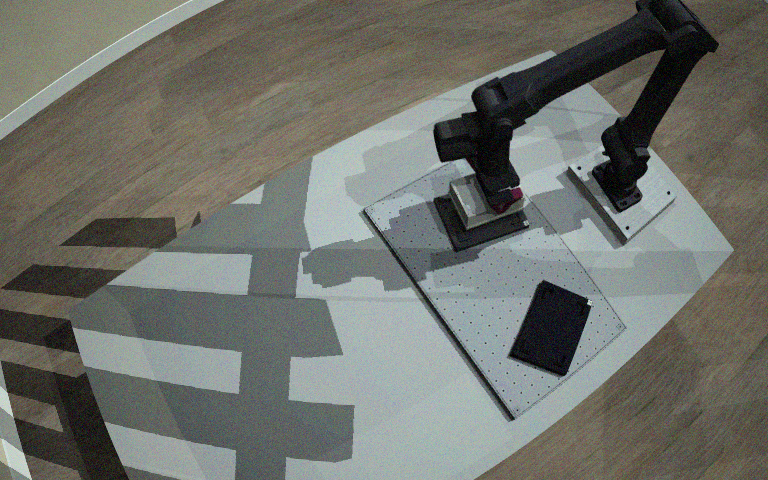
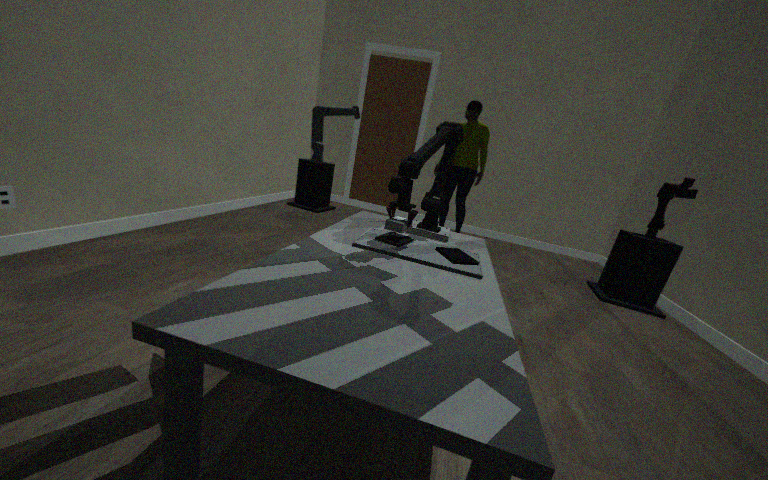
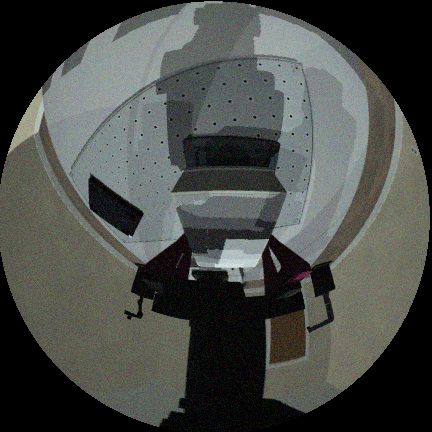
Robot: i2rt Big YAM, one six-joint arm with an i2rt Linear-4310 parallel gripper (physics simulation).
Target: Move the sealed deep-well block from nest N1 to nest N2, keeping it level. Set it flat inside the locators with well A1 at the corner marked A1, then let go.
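Where they show: gripper, fingertip midpoint: [image 1: 492, 194] [image 3: 227, 230]; arm's base at its link origin: [image 1: 616, 186] [image 2: 428, 228] [image 3: 210, 274].
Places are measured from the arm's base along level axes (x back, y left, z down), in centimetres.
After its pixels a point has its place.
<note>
The sealed deep-well block [image 1: 469, 202] {z -7.7, x -37.0, y -7.3 cm} [image 2: 394, 224] {z -6.6, x -38.4, y -8.6 cm} [image 3: 229, 215] {z -7.7, x -36.1, y -8.6 cm} is a pale box with a glossy top. My gripper [image 1: 499, 198] {z -5.3, x -31.3, y -8.1 cm} [image 2: 401, 215] {z -5.3, x -31.3, y -8.1 cm} [image 3: 227, 230] {z -5.3, x -31.3, y -8.1 cm} is shut on it, one finger on each side. The block looks about level and hangs a little above nest N1 [image 1: 461, 241] {z 0.4, x -39.6, y -4.7 cm} [image 2: 393, 240] {z 0.8, x -37.5, y -7.9 cm} [image 3: 231, 152] {z 0.7, x -38.5, y -9.4 cm}, a black tray, with a gap between them. Nest N2 [image 1: 549, 328] {z 0.7, x -32.9, y 19.2 cm} [image 2: 456, 255] {z 0.7, x -33.6, y 19.6 cm} [image 3: 115, 206] {z 0.7, x -32.9, y 15.7 cm} is a second black tray, turned at a different angle, with a small white corner tag [image 1: 589, 302] {z 0.7, x -22.5, y 19.1 cm}. The A1 lettering and well A1 cannot be read.
Both nests stand on a perforated plate [image 1: 481, 305] {z 1.9, x -42.1, y 8.1 cm} [image 2: 421, 254] {z 1.9, x -42.2, y 6.4 cm} [image 3: 142, 170] {z 1.9, x -38.2, y 4.7 cm} on the table. The arm's base plate [image 1: 645, 213] {z 0.1, x 2.8, y 9.2 cm} is beside it. Farther off are a person [image 2: 471, 150] and two arms on black pedestals [image 2: 314, 182] [image 2: 640, 268]. Strong shadows cross the table.
</note>
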